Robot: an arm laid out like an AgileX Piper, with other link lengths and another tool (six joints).
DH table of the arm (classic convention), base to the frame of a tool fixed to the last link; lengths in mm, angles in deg. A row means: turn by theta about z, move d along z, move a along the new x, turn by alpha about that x. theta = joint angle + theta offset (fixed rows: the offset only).
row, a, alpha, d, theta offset
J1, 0, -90, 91.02, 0
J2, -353.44, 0, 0, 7.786
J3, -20.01, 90, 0, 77.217
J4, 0, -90, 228.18, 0
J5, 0, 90, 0, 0
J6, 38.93, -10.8, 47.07, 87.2
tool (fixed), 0, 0, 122.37, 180
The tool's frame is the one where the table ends.
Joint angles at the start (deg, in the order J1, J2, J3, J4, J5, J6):
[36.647, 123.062, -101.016, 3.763, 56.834, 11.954]
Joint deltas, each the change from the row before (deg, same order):
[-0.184, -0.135, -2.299, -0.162, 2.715, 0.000]
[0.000, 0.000, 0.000, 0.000, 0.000, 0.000]
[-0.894, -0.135, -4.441, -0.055, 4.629, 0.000]
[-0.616, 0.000, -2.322, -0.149, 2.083, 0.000]
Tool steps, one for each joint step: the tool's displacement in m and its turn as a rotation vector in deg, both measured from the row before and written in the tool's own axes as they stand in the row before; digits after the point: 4 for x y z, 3 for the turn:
[0.0006, -0.0050, -0.0085, -0.254, 0.138, -0.069]
[0.0000, 0.0000, 0.0000, 0.000, 0.000, 0.000]
[0.0055, -0.0114, -0.0159, 0.018, 0.262, 0.542]
[0.0045, -0.0066, -0.0079, 0.307, 0.270, 0.357]

